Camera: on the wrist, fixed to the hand. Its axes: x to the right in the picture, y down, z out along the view.
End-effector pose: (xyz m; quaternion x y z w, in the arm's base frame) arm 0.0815 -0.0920 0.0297 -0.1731 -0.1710 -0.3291 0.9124
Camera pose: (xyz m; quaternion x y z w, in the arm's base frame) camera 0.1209 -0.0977 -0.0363 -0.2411 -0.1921 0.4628 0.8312
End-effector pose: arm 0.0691 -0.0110 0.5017 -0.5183 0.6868 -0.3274 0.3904
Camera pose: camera -0.0075 -0.0025 0.5037 0.0934 0.7353 0.1062 0.6628
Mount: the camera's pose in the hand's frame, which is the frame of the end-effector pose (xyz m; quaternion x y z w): 0.0035 0.0353 -0.0684 0.0663 -0.1926 0.7037 0.6806
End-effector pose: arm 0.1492 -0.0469 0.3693 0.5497 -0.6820 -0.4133 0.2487
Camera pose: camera 0.1833 -0.0682 0.4350 -0.1689 -0.9264 -0.1669 0.2923
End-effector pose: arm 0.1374 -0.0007 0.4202 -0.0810 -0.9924 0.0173 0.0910
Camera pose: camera 0.1521 0.0360 0.4863 0.7442 0.6348 -0.1572 0.1360
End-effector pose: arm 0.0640 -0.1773 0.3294 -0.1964 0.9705 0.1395 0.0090
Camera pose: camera 0.0498 -0.1662 0.4043 0.5768 0.8063 0.0748 0.1079
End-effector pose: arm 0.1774 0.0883 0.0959 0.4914 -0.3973 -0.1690 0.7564
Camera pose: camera 0.2273 0.1439 0.1146 0.0725 -0.7731 0.3490 0.5247
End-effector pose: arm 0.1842 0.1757 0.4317 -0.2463 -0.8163 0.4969 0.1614
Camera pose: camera 0.2246 0.2413 0.4314 0.6357 0.3804 -0.5534 0.3807
